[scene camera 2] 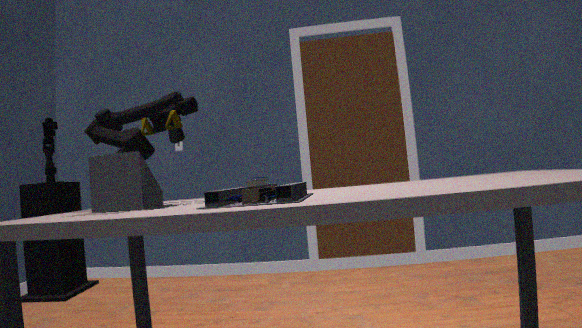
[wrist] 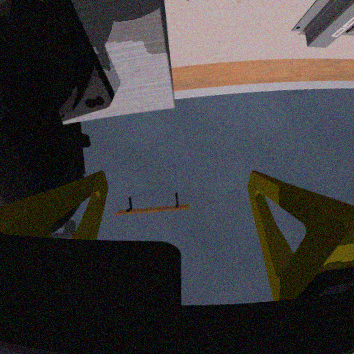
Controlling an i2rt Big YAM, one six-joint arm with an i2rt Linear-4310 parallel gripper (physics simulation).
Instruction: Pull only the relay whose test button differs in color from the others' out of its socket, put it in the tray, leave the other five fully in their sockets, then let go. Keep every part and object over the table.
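Places are measured from the arm's base along level axes (x up, y right, z ahead), in centimetres.
Where they show: gripper, fingertip midpoint: [scene camera 2: 154, 131] [wrist: 177, 178]; arm's base at its link origin: [scene camera 2: 119, 170] [wrist: 53, 58].
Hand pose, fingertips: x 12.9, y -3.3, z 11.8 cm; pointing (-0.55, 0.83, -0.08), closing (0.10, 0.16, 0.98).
Observation:
Things, the pixels of their top centre, and the offset from my fingertips. "*": a spot on its surface instead. Level surfaces: height alone.
- low dark assembly at its top centre: [scene camera 2: 231, 188] dx -21.9, dy +11.0, dz +27.8 cm
- tan block at its top centre: [scene camera 2: 250, 188] dx -22.1, dy +24.1, dz +35.1 cm
- grey metal housing at a spot on its surface: [wrist: 325, 30] * dx -21.9, dy +20.4, dz +24.4 cm
- pale table at its surface level: dx -26.2 cm
My gripper [scene camera 2: 159, 121] [wrist: 177, 178] is open, its two yellow fingers wide apart with wall showing between them in the wrist view. It is raised above the table near the arm's base, left of and well above a low dark assembly [scene camera 2: 220, 197] on the table in the scene view. A tan block [scene camera 2: 251, 195] and a small pale, see-through shape [scene camera 2: 258, 180] show at the middle of that assembly. The relays, their test buttons and the tray cannot be told apart at this size. In the wrist view, part of a grey metal housing [wrist: 325, 30] shows at the top right.
The arm stands on a grey pedestal [scene camera 2: 117, 182] [wrist: 142, 70] on the pale table [scene camera 2: 425, 189] [wrist: 225, 30]. A dark stand [scene camera 2: 50, 200] is at the left behind the table. A brown door [scene camera 2: 355, 110] and, in the wrist view, a small wall shelf [wrist: 152, 210] show in the background.

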